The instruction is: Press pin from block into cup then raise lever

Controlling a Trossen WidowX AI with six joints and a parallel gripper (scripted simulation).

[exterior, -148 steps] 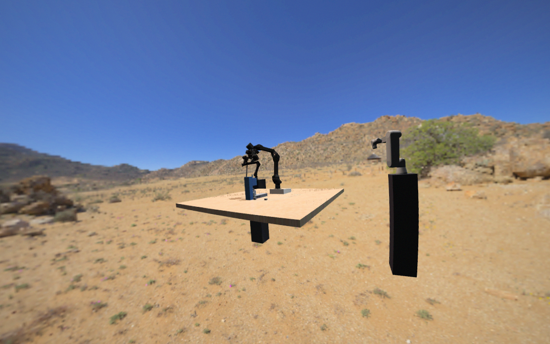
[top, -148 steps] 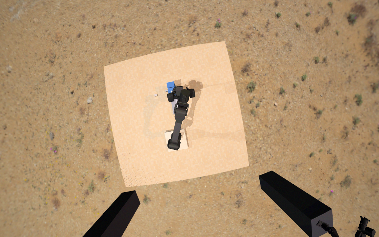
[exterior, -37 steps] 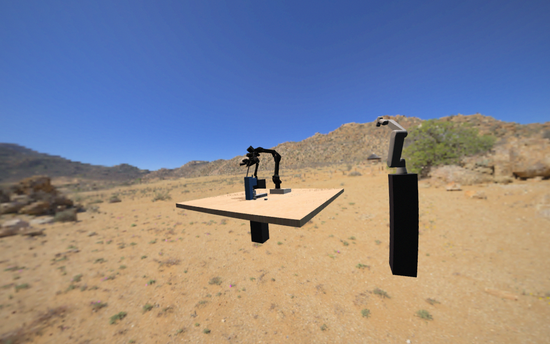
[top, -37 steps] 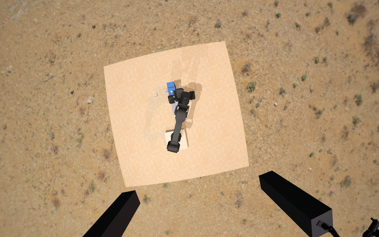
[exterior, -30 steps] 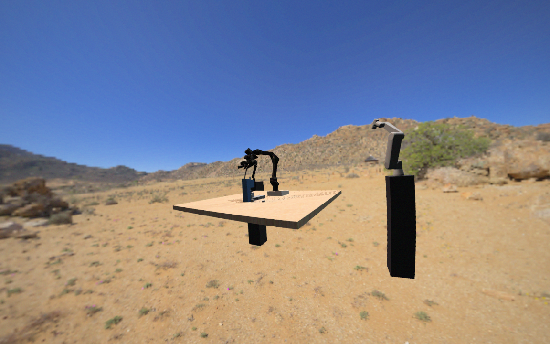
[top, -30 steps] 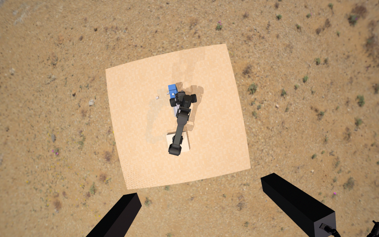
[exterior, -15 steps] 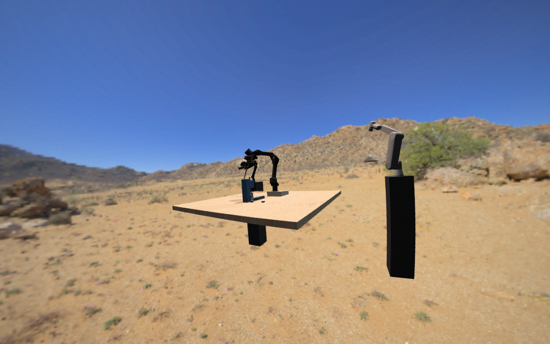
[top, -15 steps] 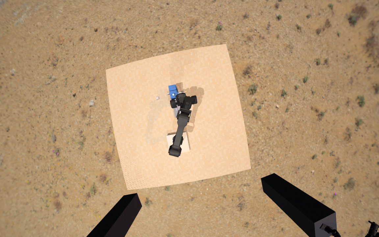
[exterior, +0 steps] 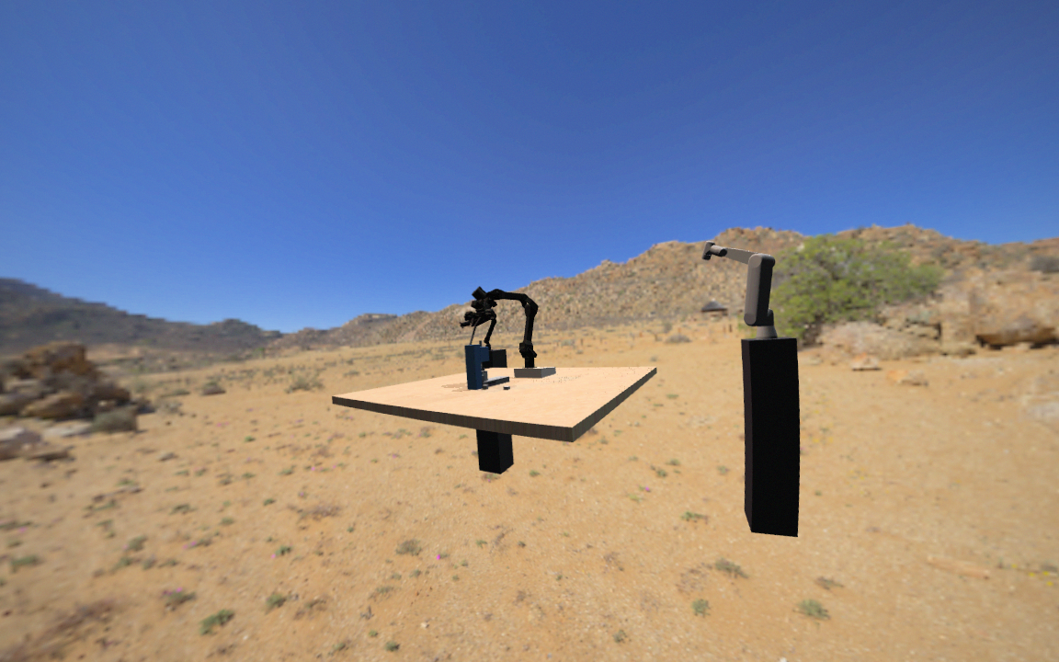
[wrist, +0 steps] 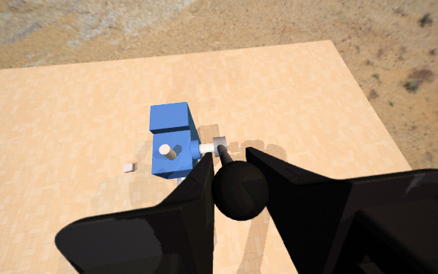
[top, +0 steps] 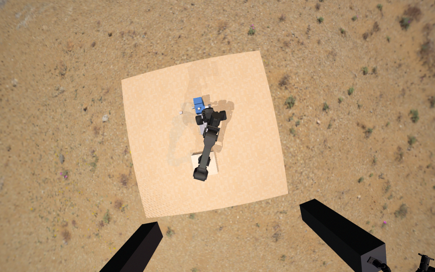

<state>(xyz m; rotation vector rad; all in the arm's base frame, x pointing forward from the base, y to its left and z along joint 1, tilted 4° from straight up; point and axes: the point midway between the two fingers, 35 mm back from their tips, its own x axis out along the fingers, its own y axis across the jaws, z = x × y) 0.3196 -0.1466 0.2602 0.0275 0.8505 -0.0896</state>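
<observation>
My gripper tip is 50 mm above the lever, 10 mm to the right of it and 10 mm short of it. The rest, counted from my gripper tip: punch ram: 160 mm below, 70 mm to the left, 50 mm ahead.
</observation>
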